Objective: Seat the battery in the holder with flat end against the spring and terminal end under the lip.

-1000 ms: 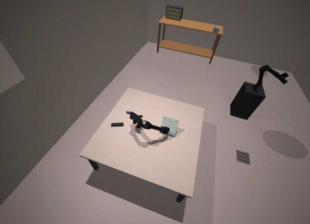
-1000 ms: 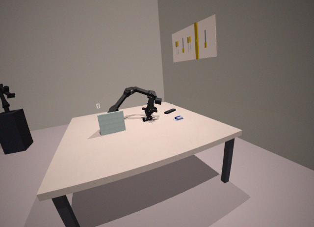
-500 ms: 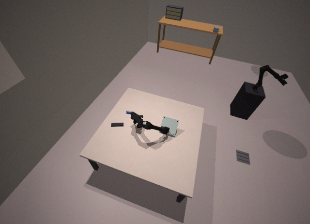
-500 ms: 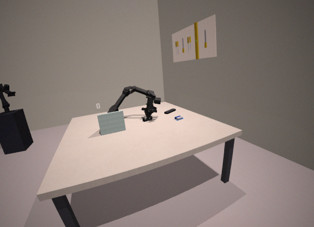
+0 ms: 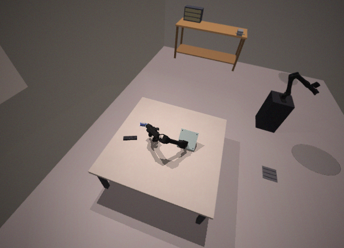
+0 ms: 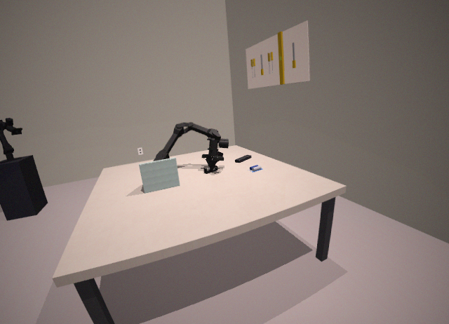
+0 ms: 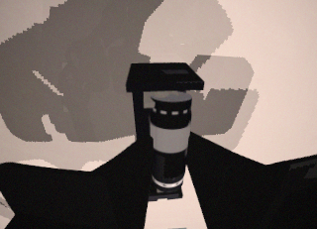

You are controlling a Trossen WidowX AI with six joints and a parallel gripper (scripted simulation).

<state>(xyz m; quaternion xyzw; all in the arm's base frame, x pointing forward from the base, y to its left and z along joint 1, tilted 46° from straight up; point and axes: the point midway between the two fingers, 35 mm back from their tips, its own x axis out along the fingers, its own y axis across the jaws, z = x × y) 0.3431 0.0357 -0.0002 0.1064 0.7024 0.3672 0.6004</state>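
Right now the battery is 10 mm above my gripper tip.
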